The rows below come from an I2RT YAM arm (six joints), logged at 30 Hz.
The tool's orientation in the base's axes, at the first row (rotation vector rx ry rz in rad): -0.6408, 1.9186, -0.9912
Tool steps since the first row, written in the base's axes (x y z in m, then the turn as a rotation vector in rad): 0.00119, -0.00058, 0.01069, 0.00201, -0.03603, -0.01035; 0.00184, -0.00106, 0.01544, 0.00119, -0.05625, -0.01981; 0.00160, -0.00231, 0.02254, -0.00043, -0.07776, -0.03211; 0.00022, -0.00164, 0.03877, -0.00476, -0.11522, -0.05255; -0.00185, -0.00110, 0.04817, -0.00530, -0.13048, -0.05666; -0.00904, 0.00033, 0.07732, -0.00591, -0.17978, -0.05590; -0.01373, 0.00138, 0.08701, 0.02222, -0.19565, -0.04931; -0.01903, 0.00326, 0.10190, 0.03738, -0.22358, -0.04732; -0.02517, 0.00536, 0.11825, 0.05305, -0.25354, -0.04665; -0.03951, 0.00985, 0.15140, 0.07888, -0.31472, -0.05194
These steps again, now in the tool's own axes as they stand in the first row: -0.00505, -0.00928, -0.00211, 0.03027, -0.01140, 0.01905; -0.00720, -0.01353, -0.00285, 0.04990, -0.01466, 0.02920; -0.00940, -0.02011, -0.00480, 0.07218, -0.01622, 0.04006; -0.01663, -0.03317, -0.01136, 0.11128, -0.01968, 0.05736; -0.02029, -0.04058, -0.01632, 0.12467, -0.02467, 0.06413; -0.03109, -0.06365, -0.03227, 0.16094, -0.05250, 0.08260; -0.03396, -0.07088, -0.03979, 0.15560, -0.06825, 0.11106; -0.03952, -0.08195, -0.04979, 0.16771, -0.08614, 0.13445; -0.04548, -0.09406, -0.06107, 0.18167, -0.10409, 0.15949; -0.05680, -0.11839, -0.08565, 0.21628, -0.13486, 0.20737
